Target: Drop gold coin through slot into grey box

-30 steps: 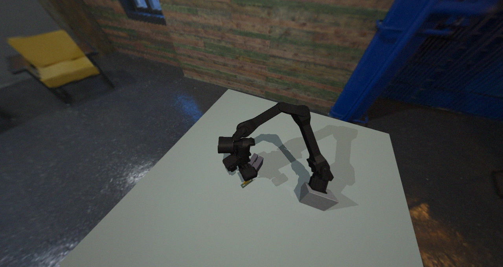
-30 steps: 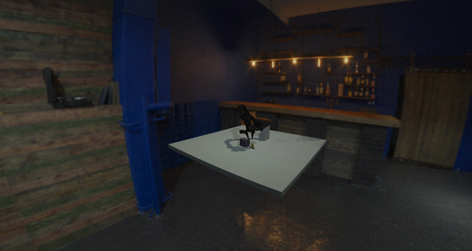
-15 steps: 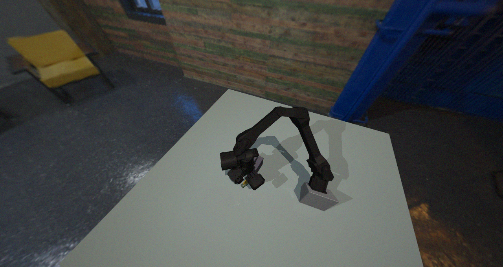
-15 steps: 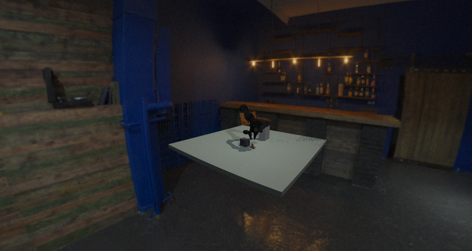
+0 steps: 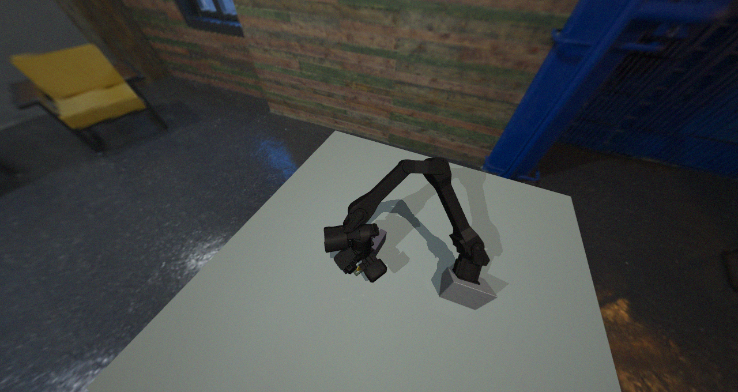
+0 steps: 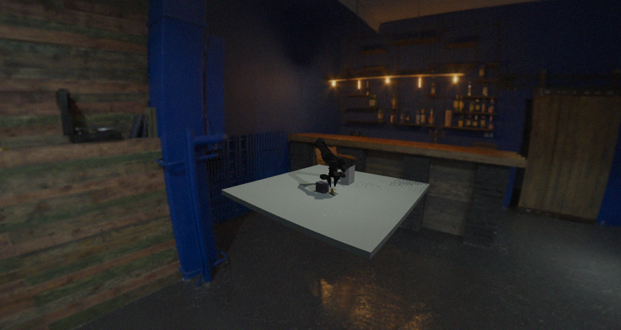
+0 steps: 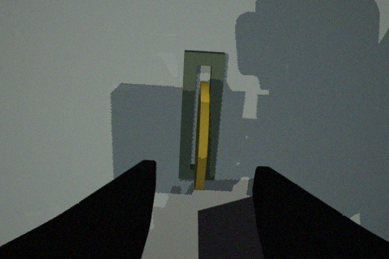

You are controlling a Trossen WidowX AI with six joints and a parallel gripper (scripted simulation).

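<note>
Right now the gold coin is 40 mm below my gripper tip.
</note>
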